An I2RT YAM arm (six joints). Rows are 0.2 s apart.
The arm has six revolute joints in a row. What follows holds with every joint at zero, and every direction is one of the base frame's.
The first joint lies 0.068 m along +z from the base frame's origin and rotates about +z.
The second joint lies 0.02 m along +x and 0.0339 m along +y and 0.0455 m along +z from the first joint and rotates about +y.
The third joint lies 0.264 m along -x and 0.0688 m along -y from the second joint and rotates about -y.
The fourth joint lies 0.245 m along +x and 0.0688 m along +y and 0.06 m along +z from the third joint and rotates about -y.
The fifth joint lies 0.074 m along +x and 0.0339 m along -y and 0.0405 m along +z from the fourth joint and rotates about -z.
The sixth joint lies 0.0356 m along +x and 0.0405 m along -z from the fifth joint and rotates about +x.
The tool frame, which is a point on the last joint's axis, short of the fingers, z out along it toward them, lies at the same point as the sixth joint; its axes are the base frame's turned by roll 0, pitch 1.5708 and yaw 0 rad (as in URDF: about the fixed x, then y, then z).
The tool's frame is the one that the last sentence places.
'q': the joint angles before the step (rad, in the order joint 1, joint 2, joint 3, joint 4, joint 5, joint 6). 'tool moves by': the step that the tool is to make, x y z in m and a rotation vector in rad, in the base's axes. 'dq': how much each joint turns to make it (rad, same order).
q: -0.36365, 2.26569, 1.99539, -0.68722, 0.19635, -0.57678
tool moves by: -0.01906, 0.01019, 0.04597, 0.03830, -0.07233, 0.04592
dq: 0.00010, -0.12240, -0.02850, -0.03989, -0.07670, 0.00001
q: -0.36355, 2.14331, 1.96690, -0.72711, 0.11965, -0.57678
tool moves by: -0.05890, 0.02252, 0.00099, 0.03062, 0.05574, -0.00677
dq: -0.00001, -0.24395, -0.33442, 0.02621, -0.00307, 0.01073
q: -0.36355, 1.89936, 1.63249, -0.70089, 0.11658, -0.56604
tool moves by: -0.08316, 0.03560, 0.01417, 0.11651, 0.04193, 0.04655
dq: -0.00001, -0.32050, -0.30064, -0.10124, -0.10431, 0.01074
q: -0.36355, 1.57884, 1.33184, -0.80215, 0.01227, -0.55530
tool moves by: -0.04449, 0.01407, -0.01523, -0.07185, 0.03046, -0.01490
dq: -0.00001, -0.17509, -0.22106, 0.04434, 0.07506, -0.02591
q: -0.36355, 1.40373, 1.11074, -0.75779, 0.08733, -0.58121
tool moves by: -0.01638, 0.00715, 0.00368, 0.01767, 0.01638, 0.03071
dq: -0.00002, -0.06288, -0.03084, -0.05201, -0.02433, -0.02166
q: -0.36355, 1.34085, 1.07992, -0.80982, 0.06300, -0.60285
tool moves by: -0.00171, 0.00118, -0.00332, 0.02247, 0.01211, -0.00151
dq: -0.00001, -0.00023, -0.00919, -0.01086, -0.01403, 0.00919
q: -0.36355, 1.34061, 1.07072, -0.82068, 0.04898, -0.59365
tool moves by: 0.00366, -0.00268, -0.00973, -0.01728, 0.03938, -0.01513
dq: -0.00002, 0.03066, -0.00912, 0.00912, 0.03373, -0.00001
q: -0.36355, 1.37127, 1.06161, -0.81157, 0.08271, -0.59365
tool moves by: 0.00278, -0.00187, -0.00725, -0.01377, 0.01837, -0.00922
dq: 0.00001, 0.01992, -0.01083, 0.01848, 0.02148, 0.00001
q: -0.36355, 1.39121, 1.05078, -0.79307, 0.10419, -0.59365
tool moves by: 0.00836, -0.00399, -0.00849, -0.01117, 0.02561, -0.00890
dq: 0.00001, 0.04759, 0.00920, 0.01842, 0.02148, 0.00001
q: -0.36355, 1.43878, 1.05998, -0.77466, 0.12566, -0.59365
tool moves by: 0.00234, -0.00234, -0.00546, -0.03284, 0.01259, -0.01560
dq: 0.00000, 0.01543, -0.00920, 0.02454, 0.03848, 0.00001
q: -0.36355, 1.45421, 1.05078, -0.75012, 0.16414, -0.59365
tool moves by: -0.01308, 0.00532, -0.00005, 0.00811, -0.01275, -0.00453
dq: -0.00001, -0.05819, -0.05060, -0.00001, -0.00921, 0.00919
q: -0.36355, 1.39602, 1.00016, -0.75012, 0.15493, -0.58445
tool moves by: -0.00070, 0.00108, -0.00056, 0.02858, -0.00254, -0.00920
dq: 0.00002, -0.00009, -0.00002, -0.01072, -0.02147, 0.01987
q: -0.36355, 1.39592, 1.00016, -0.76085, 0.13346, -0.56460
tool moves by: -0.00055, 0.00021, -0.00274, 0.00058, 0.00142, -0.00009
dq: 0.00000, 0.00000, -0.01073, 0.00919, 0.00000, 0.00010
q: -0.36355, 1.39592, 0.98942, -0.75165, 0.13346, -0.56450
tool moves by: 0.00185, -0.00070, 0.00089, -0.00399, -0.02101, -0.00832
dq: 0.00001, 0.00001, 0.00001, 0.01983, 0.00001, 0.00922
